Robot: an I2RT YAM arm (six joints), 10 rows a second.
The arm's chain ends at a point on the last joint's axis. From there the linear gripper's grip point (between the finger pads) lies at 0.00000 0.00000 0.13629 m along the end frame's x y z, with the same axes.
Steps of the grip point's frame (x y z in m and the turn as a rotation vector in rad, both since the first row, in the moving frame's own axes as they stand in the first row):
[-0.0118, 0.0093, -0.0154, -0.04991, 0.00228, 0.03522]
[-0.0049, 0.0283, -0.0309, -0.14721, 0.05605, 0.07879]
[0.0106, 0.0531, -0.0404, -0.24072, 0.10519, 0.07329]
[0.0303, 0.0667, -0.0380, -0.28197, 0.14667, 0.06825]
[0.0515, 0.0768, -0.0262, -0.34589, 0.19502, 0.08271]
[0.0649, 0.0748, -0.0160, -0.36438, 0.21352, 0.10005]
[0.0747, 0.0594, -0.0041, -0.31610, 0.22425, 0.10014]
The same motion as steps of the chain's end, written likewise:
[-0.0120, 0.0025, -0.0152, -0.04991, 0.00228, 0.03522]
[-0.0117, 0.0080, -0.0292, -0.14721, 0.05605, 0.07879]
[-0.0024, 0.0202, -0.0357, -0.24072, 0.10519, 0.07329]
[0.0120, 0.0283, -0.0312, -0.28197, 0.14667, 0.06825]
[0.0276, 0.0299, -0.0156, -0.34589, 0.19502, 0.08271]
[0.0391, 0.0253, -0.0040, -0.36438, 0.21352, 0.10005]
[0.0471, 0.0160, 0.0060, -0.31610, 0.22425, 0.10014]

